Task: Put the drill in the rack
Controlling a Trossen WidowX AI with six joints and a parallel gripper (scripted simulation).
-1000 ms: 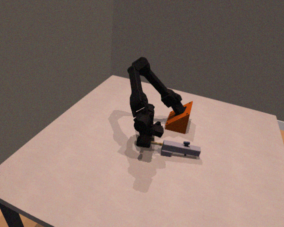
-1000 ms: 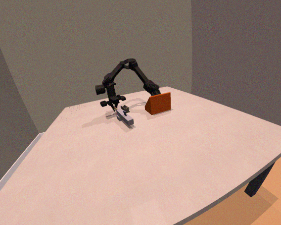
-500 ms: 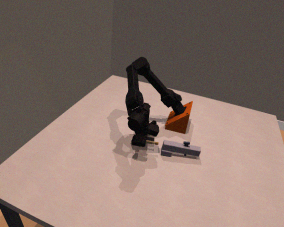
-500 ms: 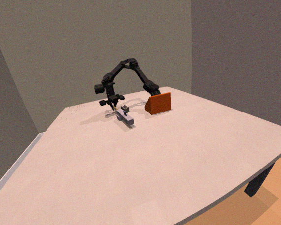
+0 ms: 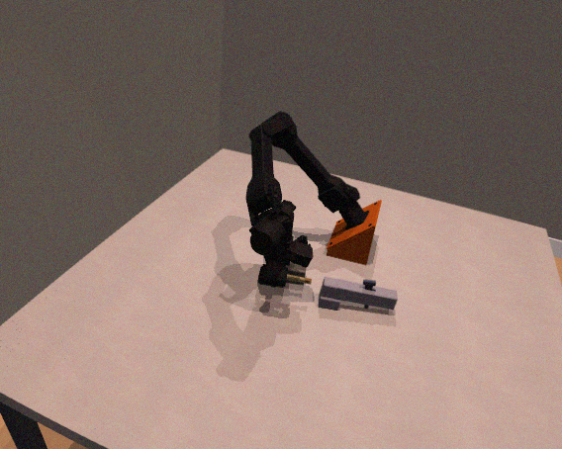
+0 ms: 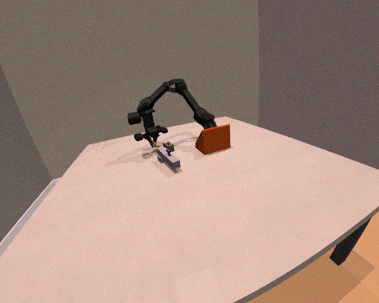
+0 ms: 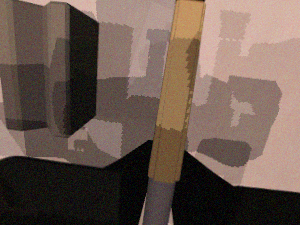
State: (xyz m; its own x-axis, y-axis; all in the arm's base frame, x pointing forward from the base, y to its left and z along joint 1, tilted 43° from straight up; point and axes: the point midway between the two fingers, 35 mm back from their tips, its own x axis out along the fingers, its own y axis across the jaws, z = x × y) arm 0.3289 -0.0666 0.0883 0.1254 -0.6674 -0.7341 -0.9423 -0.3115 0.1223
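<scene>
Right now my gripper tip is 8 cm past the rack, 1 cm to the right of it and 1 cm above it. From my gripper tip the other things lie so: t-shaped key (22 cm to the left, 7 cm behind, 2 cm above); then drill (4 cm to the left, 3 cm above, 1 cm behind); then grey block (20 cm to the left, 6 cm behind, 1 cm above).
</scene>
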